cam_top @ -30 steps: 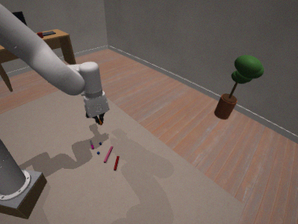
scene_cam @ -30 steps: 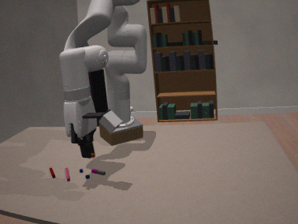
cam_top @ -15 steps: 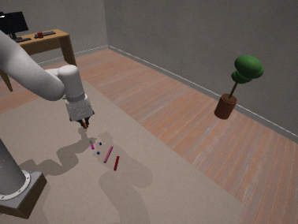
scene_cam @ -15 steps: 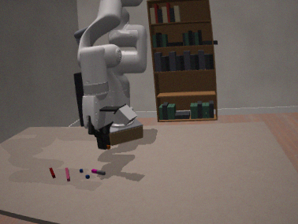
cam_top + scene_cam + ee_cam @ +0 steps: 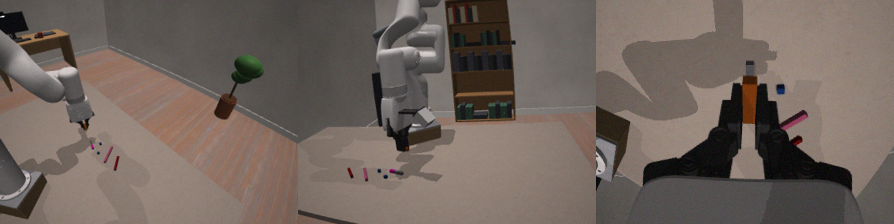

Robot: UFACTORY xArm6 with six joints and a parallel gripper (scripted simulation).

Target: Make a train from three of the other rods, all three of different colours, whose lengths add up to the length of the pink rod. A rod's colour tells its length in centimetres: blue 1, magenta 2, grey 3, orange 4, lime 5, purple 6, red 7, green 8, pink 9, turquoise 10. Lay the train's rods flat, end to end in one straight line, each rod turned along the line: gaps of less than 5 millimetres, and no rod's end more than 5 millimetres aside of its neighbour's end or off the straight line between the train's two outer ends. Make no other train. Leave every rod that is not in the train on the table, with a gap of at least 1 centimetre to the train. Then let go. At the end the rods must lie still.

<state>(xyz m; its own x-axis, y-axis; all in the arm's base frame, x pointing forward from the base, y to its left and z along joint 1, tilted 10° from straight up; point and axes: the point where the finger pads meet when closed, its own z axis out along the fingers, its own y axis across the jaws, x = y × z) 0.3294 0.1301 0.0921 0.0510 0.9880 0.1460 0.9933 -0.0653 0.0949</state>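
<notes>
Right now my hand is 110 mm above the grey rod and 40 mm to the left of it. Also, from my hand: orange rod (20 mm below); then pink rod (140 mm to the right, 110 mm below, 50 mm ahead); then magenta rod (110 mm below, 60 mm to the right).
</notes>
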